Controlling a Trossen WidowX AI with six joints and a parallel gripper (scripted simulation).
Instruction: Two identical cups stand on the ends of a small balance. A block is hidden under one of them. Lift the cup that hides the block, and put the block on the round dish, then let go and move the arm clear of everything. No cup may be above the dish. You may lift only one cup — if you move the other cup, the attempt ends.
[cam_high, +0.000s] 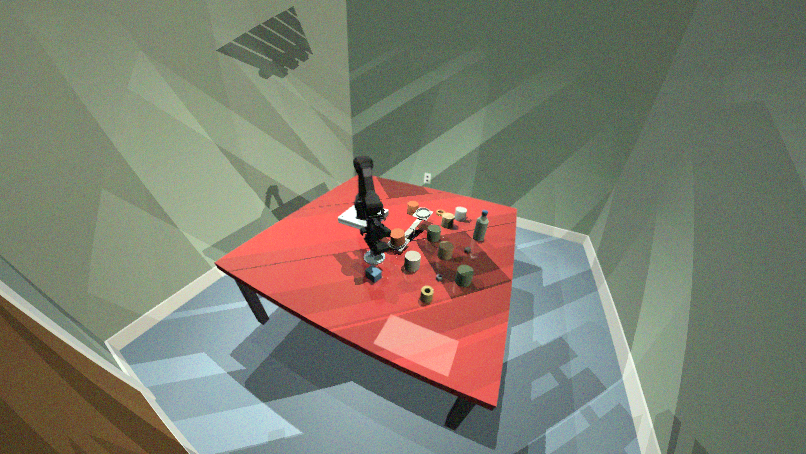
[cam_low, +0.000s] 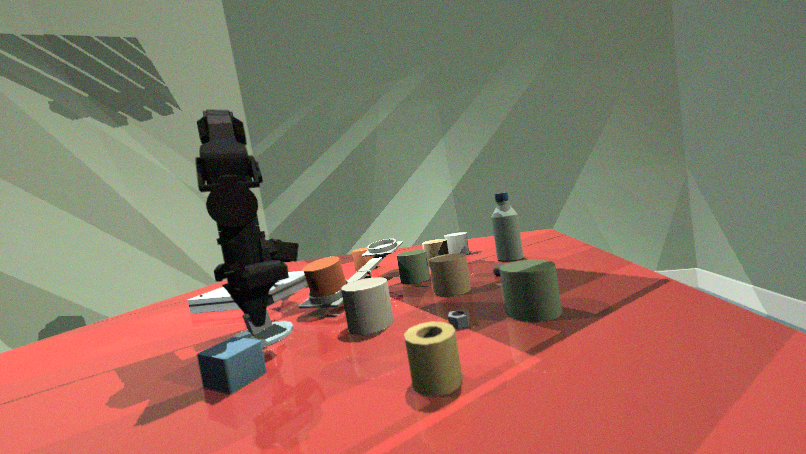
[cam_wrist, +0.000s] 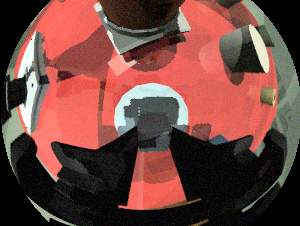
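Now: the round white dish 2 cm below my gripper tip. From my gripper tip the other things lie so: cream cup: 18 cm ahead, 1 cm above; blue cube: 12 cm to the right, 5 cm ahead; small balance: 25 cm to the left, 10 cm ahead, 1 cm above.
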